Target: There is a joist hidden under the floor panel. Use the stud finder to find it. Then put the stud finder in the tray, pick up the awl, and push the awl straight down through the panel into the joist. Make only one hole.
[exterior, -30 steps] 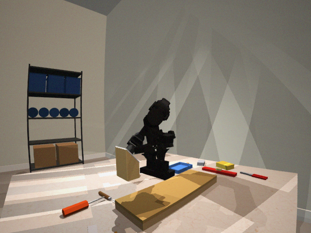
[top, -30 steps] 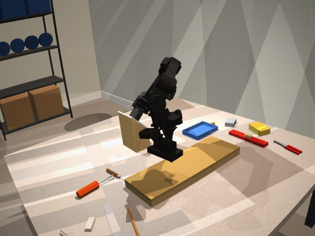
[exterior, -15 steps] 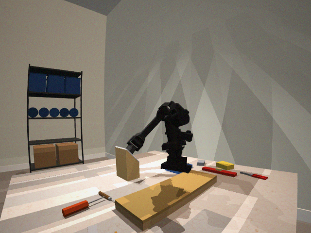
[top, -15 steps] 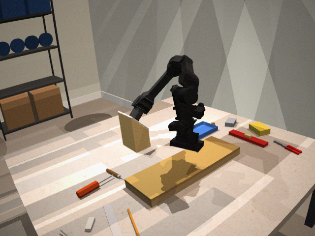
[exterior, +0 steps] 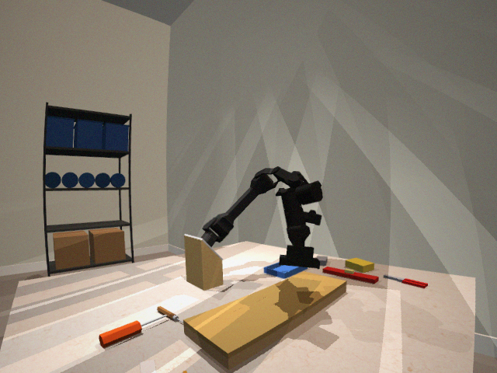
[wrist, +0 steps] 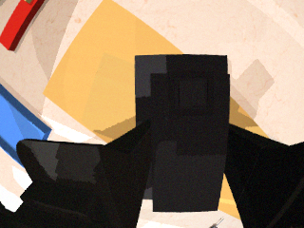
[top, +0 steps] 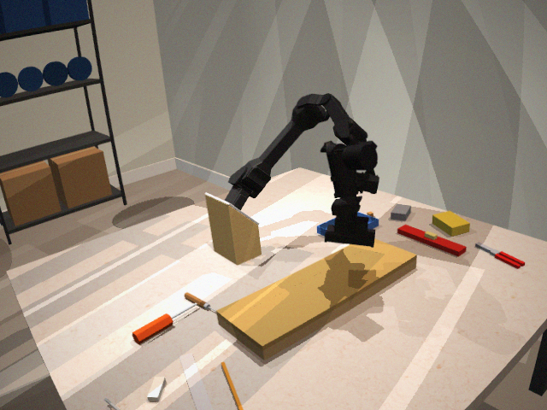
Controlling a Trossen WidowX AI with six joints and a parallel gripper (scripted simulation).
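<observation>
My gripper tip is 270 mm past the blue tray, 180 mm to the right of it and 140 mm above it. From my gripper tip the other things lie so: stud finder: 20 mm above, 10 mm to the left; red level: 320 mm to the left, 140 mm below, 30 mm behind; awl: 360 mm to the right, 140 mm below, 140 mm behind.
</observation>
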